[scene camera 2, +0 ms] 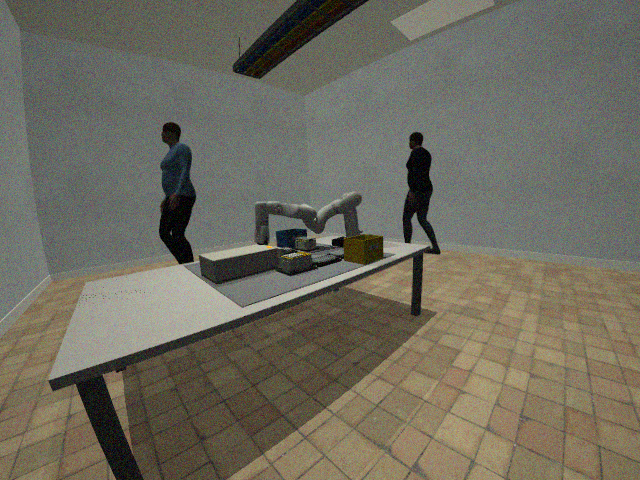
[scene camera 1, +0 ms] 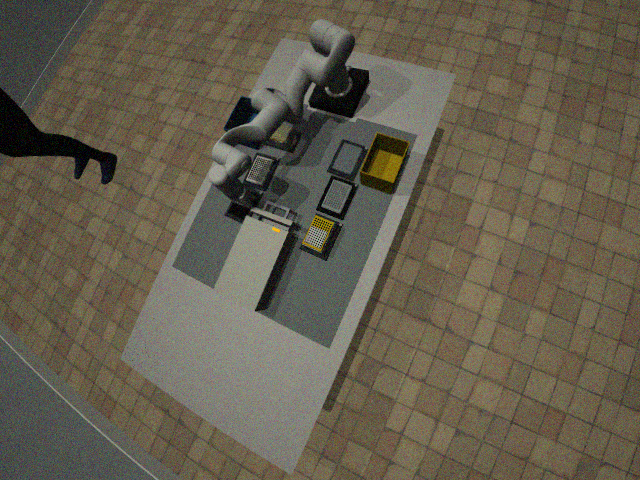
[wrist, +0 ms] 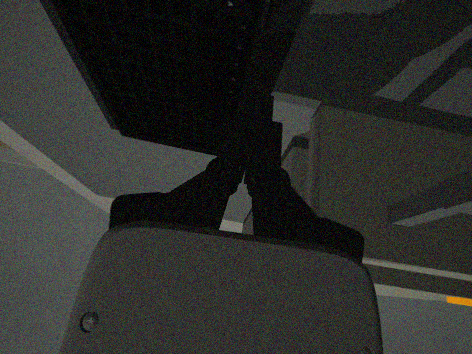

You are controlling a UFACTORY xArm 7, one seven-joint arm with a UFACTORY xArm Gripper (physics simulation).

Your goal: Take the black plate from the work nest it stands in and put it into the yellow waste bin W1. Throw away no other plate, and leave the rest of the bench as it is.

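Frame: origin at the arm's base, x up, y ahead, z left, level; centimetres.
Where they show: gripper, fingertip midpoint: (scene camera 1: 251, 205) (wrist: 253, 111); arm's base at its link origin: (scene camera 1: 338, 86).
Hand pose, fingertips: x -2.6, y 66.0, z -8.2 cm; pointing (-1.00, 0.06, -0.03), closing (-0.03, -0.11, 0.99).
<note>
Things, the pixels of their top centre, and the offset from my fingertips.
- black plate at its top centre: (wrist: 162, 93) (scene camera 1: 241, 202) dx -0.2, dy +0.7, dz -5.1 cm
- yellow waste bin at its top centre: (scene camera 1: 384, 156) (scene camera 2: 363, 237) dx +9.2, dy -39.0, dz +43.1 cm
- yellow-framed plate at its top centre: (scene camera 1: 317, 232) (scene camera 2: 295, 254) dx +4.9, dy -2.3, dz +33.4 cm
- blue box at its top centre: (scene camera 1: 244, 115) (scene camera 2: 291, 230) dx +9.2, dy -33.3, dz -21.1 cm
The black plate (scene camera 1: 237, 211) (wrist: 170, 75) sits in its dark nest at the left edge of the grey mat, beside the beige device; nest and plate are hard to tell apart in the dark. My gripper (scene camera 1: 251, 199) (scene camera 2: 262, 241) (wrist: 253, 111) is shut and empty. It is over the black plate's edge on the device side, and its fingertips blend into the dark plate in the wrist view. Their height above the plate is unclear. The yellow waste bin (scene camera 1: 376, 182) (scene camera 2: 363, 249) stands at the mat's far right and looks empty.
The beige device (scene camera 1: 253, 258) (scene camera 2: 237, 262) has an open-framed tray (scene camera 1: 277, 209) at its end. A light plate (scene camera 1: 262, 168), another light plate (scene camera 1: 337, 196) and a yellow-framed plate (scene camera 1: 319, 231) stand in nests. A blue box (scene camera 1: 241, 114) (scene camera 2: 291, 237) is near the arm. People walk beyond the bench.
</note>
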